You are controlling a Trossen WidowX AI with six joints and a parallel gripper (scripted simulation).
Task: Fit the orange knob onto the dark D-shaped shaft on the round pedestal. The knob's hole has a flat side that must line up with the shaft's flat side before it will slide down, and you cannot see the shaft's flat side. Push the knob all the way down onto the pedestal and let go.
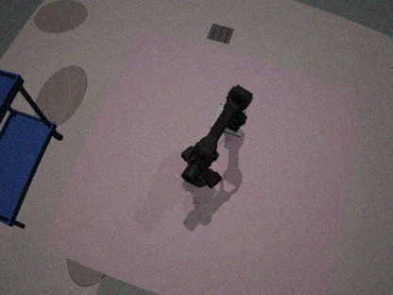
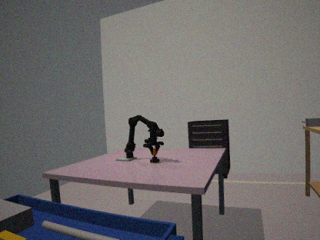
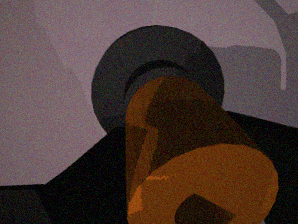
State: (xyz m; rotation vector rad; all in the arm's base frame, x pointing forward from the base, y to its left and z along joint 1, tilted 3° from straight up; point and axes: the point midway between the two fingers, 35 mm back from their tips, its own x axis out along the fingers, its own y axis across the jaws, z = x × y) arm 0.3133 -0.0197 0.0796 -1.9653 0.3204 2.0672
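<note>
Now: the orange knob 2 cm above my gripper tip. From my gripper tip the other things lie so: dark round pedestal: 4 cm below.
</note>
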